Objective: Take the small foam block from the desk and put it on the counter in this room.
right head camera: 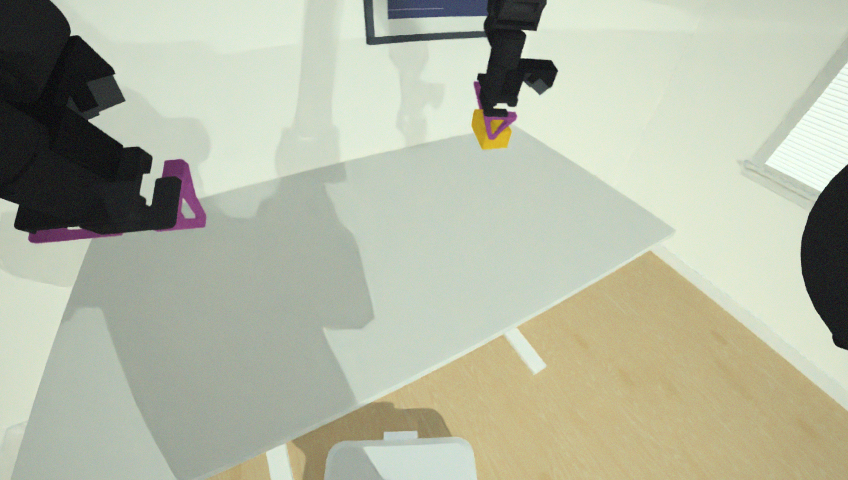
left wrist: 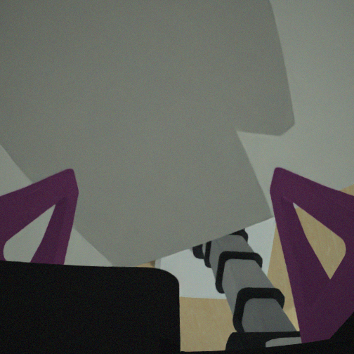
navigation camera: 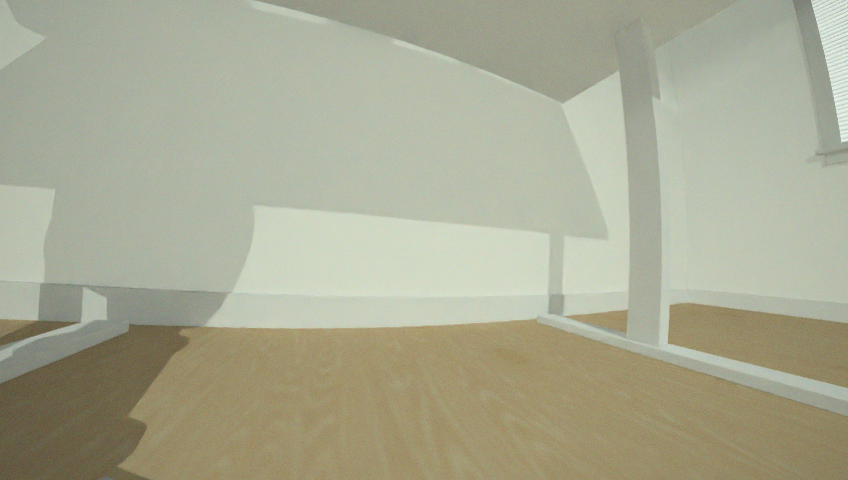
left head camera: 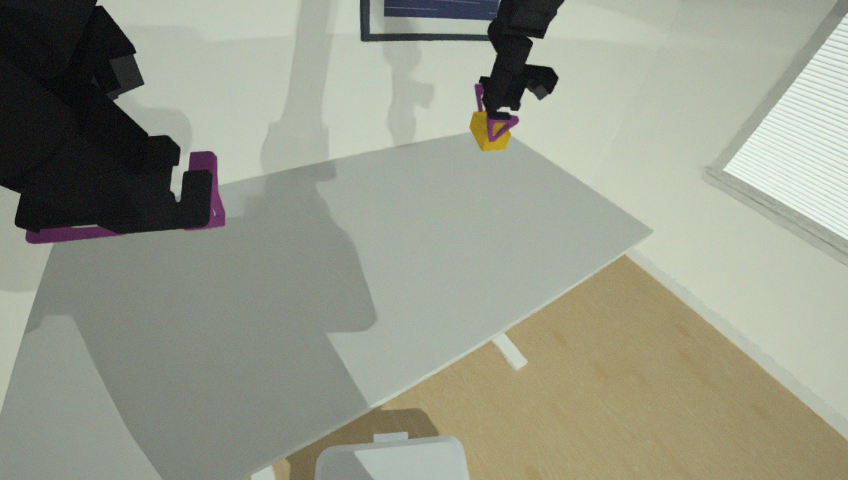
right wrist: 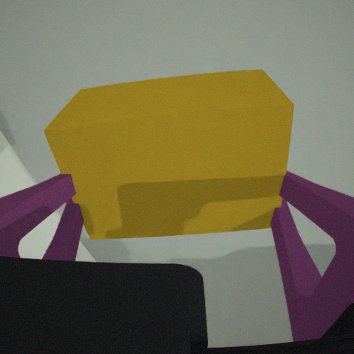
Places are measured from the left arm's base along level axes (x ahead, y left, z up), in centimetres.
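Where they show: left gripper, fingertip midpoint: (right head camera: 162,225) (left head camera: 174,224); right gripper, fingertip midpoint: (right head camera: 487,126) (left head camera: 486,128).
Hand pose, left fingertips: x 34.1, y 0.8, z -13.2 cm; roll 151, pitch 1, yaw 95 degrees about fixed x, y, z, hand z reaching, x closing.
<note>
Each offset is from my left fingertips to the top centre of the thing. "spot": to the spot under its first point. Level surfaces: height alone.
The small foam block {dy -46.7, dx +41.2, dz -4.7 cm} (left head camera: 478,127) (right head camera: 497,143) (right wrist: 170,145) is yellow and boxy. My right gripper (left head camera: 486,121) (right head camera: 489,118) (right wrist: 176,176) is shut on it, one purple finger at each end. The block is held up off the grey-white desk {dz -32.8 cm} (left head camera: 446,237) (right head camera: 464,237) (right wrist: 175,45), over its far corner in both head camera views. My left gripper (left head camera: 124,230) (right head camera: 116,230) (left wrist: 173,179) is open and empty above the desk's left part, its fingers wide apart. The counter does not show in these views.
A white chair-like piece (left head camera: 410,460) (right head camera: 416,460) stands at the desk's near edge. A framed picture (left head camera: 428,37) hangs on the wall behind; a blinded window (left head camera: 785,142) is at the right. The navigation view shows a desk leg {spot: dy -75.9, dx +59.5, dz -90.9 cm} (navigation camera: 645,208) and its foot bar (navigation camera: 743,369) on the wood floor.
</note>
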